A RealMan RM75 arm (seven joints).
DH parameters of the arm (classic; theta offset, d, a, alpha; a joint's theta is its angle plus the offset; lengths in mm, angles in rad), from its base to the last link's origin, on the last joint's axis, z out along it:
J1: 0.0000 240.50 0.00 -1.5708
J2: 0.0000 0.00 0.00 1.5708
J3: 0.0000 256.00 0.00 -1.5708
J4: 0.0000 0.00 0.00 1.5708
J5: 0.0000 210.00 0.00 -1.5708
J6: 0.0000 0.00 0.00 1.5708
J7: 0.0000 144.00 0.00 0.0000
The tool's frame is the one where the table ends.
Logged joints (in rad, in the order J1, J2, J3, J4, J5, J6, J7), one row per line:
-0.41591, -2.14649, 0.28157, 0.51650, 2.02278, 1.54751, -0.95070
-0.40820, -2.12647, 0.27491, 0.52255, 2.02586, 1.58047, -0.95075
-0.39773, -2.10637, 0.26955, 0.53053, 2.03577, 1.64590, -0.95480
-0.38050, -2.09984, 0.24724, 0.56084, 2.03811, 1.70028, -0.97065
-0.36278, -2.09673, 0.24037, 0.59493, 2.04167, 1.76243, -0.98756
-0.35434, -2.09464, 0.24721, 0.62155, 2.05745, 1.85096, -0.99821
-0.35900, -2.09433, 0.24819, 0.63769, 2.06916, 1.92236, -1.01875
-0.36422, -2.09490, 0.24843, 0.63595, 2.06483, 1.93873, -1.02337
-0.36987, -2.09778, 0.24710, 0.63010, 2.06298, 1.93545, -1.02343
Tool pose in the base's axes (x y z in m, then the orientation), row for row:
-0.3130, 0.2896, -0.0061, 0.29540, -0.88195, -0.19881, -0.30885
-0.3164, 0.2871, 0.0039, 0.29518, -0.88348, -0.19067, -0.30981
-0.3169, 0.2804, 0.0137, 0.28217, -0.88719, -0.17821, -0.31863
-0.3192, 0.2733, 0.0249, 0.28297, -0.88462, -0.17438, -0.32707
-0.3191, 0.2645, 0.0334, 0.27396, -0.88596, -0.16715, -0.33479
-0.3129, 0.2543, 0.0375, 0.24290, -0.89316, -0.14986, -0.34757
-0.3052, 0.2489, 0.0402, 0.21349, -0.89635, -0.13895, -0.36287
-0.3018, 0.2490, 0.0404, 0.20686, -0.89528, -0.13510, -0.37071
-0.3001, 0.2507, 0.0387, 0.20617, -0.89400, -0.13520, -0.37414
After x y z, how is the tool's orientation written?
As a quaternion, w x y z.
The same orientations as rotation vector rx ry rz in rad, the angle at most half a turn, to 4 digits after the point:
-2.3465, -0.5289, -0.8217
-2.3508, -0.5073, -0.8244
-2.3762, -0.4773, -0.8534
-2.3683, -0.4669, -0.8756
-2.3828, -0.4495, -0.9004
-2.4408, -0.4095, -0.9498
-2.4876, -0.3856, -1.0071
-2.4935, -0.3763, -1.0325
-2.4908, -0.3767, -1.0424

